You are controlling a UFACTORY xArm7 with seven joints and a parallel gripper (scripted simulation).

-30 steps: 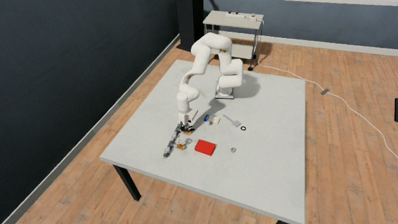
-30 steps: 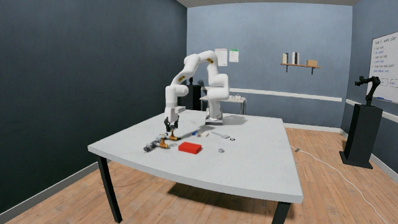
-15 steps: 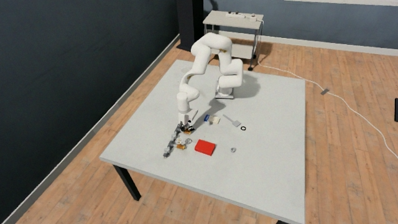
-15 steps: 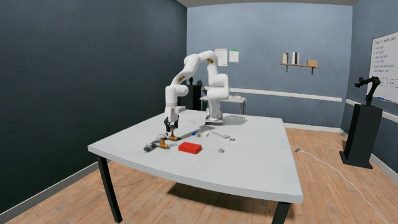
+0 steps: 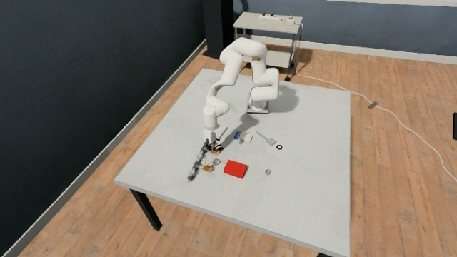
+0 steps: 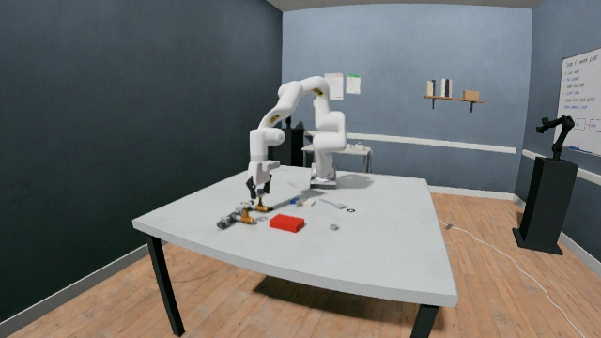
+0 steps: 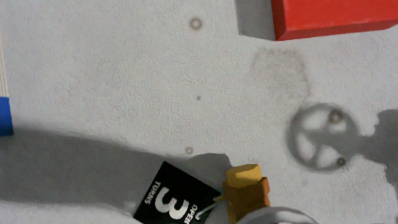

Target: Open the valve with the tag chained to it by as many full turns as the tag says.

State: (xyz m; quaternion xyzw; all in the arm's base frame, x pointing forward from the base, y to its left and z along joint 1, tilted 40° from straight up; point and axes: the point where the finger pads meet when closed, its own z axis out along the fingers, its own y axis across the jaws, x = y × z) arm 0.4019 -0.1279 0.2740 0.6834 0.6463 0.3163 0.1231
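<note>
Now: the black tag 9 cm below my hand, 4 cm behind it and 1 cm to the right of it. The rest, counted from my hand: red block 18 cm to the left, 7 cm below, 4 cm ahead; grey nut 35 cm to the left, 8 cm below, 4 cm behind; blue box 21 cm behind, 9 cm to the left, 8 cm below.
</note>
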